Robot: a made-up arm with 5 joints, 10 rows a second.
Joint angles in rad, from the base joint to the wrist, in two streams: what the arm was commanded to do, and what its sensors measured. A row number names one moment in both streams.
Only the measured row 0 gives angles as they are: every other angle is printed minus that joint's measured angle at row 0.
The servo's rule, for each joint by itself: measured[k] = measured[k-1] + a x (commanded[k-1-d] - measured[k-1]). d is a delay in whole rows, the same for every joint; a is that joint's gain. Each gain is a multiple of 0.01, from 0.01 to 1. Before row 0 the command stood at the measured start. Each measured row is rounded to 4 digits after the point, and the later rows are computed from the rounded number. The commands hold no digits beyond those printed.
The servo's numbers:
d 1
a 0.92 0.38 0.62 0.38 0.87
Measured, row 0: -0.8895 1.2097 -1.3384 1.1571 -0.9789
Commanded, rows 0 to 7: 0.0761 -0.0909 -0.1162 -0.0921 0.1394; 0.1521 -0.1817 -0.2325 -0.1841 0.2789; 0.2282 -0.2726 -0.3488 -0.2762 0.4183; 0.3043 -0.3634 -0.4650 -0.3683 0.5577; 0.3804 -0.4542 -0.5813 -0.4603 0.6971; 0.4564 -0.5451 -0.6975 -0.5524 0.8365; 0.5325 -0.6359 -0.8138 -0.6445 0.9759; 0.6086 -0.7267 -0.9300 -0.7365 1.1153
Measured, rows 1 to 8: 0.0000 0.0000 0.0000 0.0000 0.0000; 0.0700 -0.0345 -0.0720 -0.0350 0.1213; 0.1455 -0.0904 -0.1715 -0.0917 0.2584; 0.2216 -0.1596 -0.2814 -0.1618 0.3975; 0.2977 -0.2370 -0.3952 -0.2403 0.5369; 0.3738 -0.3195 -0.5106 -0.3239 0.6763; 0.4498 -0.4052 -0.6265 -0.4107 0.8157; 0.5259 -0.4929 -0.7426 -0.4995 0.9551
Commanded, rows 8 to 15: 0.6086 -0.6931 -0.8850 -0.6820 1.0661; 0.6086 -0.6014 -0.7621 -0.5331 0.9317; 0.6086 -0.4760 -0.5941 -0.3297 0.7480; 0.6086 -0.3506 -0.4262 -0.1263 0.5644; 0.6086 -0.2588 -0.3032 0.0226 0.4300; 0.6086 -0.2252 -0.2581 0.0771 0.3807; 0.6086 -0.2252 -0.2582 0.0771 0.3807; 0.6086 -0.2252 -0.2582 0.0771 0.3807
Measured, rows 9 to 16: 0.6020 -0.5817 -0.8588 -0.5896 1.0945; 0.6081 -0.6240 -0.8750 -0.6247 1.0698; 0.6086 -0.6154 -0.8050 -0.5899 0.9497; 0.6086 -0.5624 -0.6742 -0.4910 0.7742; 0.6086 -0.4819 -0.5204 -0.3524 0.5917; 0.6086 -0.3971 -0.3857 -0.2099 0.4510; 0.6086 -0.3318 -0.3066 -0.1008 0.3898; 0.6086 -0.2913 -0.2766 -0.0332 0.3819
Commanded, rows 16 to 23: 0.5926 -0.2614 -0.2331 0.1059 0.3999; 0.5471 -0.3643 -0.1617 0.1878 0.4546; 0.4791 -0.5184 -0.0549 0.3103 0.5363; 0.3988 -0.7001 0.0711 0.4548 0.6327; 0.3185 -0.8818 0.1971 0.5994 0.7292; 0.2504 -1.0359 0.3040 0.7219 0.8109; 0.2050 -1.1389 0.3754 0.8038 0.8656; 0.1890 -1.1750 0.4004 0.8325 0.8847
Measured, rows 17 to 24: 0.6086 -0.2662 -0.2652 0.0087 0.3809; 0.5939 -0.2644 -0.2453 0.0456 0.3974; 0.5508 -0.3024 -0.1935 0.0996 0.4472; 0.4848 -0.3845 -0.1076 0.1797 0.5247; 0.4057 -0.5044 0.0032 0.2842 0.6187; 0.3255 -0.6478 0.1234 0.4040 0.7148; 0.2564 -0.7953 0.2354 0.5248 0.7984; 0.2091 -0.9259 0.3222 0.6308 0.8569
